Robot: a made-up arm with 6 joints. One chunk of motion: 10 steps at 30 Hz.
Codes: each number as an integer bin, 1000 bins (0 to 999) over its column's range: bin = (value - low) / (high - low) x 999, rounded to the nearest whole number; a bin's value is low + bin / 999 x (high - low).
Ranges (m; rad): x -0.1..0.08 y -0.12..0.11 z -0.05..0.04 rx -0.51..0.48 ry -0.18..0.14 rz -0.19..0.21
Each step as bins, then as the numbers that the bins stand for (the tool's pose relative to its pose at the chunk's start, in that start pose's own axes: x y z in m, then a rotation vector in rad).
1 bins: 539 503 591 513 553 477
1 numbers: -0.0029 -0.0042 0.0032 -0.0016 -0.0029 0.0010
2 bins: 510 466 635 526 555 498
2 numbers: -0.0081 -0.0127 0.0072 0.0113 -0.0022 0.0094
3 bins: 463 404 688 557 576 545
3 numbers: -0.0166 -0.0270 0.0120 0.0420 0.0045 0.0282
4 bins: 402 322 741 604 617 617
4 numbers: -0.0276 -0.0459 0.0168 0.0886 0.0176 0.0570
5 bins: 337 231 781 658 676 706
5 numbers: -0.0393 -0.0668 0.0204 0.1421 0.0365 0.0927
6 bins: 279 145 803 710 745 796
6 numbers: -0.0497 -0.0866 0.0223 0.1936 0.0586 0.1287
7 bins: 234 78 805 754 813 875
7 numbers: -0.0578 -0.1020 0.0225 0.2372 0.0804 0.1604
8 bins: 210 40 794 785 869 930
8 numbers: -0.0622 -0.1108 0.0215 0.2679 0.0984 0.1824
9 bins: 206 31 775 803 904 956
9 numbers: -0.0629 -0.1129 0.0198 0.2858 0.1096 0.1928
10 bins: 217 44 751 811 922 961
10 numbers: -0.0609 -0.1099 0.0177 0.2937 0.1153 0.1948
